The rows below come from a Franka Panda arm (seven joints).
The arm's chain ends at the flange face. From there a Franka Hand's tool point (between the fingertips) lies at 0.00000 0.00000 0.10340 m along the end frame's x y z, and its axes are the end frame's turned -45 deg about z.
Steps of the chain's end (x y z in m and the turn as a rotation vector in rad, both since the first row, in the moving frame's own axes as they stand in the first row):
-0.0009 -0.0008 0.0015 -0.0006 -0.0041 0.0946
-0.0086 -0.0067 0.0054 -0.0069 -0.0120 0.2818
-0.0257 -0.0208 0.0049 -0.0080 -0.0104 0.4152
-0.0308 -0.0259 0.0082 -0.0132 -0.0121 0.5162
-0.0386 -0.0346 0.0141 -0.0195 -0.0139 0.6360
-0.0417 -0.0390 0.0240 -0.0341 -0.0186 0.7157
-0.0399 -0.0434 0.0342 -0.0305 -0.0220 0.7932
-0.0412 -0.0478 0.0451 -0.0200 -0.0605 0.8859
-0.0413 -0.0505 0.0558 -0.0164 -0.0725 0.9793
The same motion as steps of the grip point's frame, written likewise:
-0.0004 -0.0015 0.0015 0.0025 -0.0033 0.0946
-0.0027 -0.0114 0.0054 0.0036 -0.0134 0.2818
-0.0047 -0.0333 0.0049 0.0017 -0.0130 0.4152
-0.0053 -0.0405 0.0082 -0.0008 -0.0179 0.5162
-0.0052 -0.0521 0.0141 -0.0040 -0.0236 0.6360
-0.0058 -0.0573 0.0239 -0.0110 -0.0373 0.7157
-0.0012 -0.0598 0.0341 -0.0060 -0.0371 0.7932
0.0008 -0.0680 0.0449 0.0286 -0.0569 0.8859
0.0029 -0.0713 0.0555 0.0397 -0.0629 0.9793

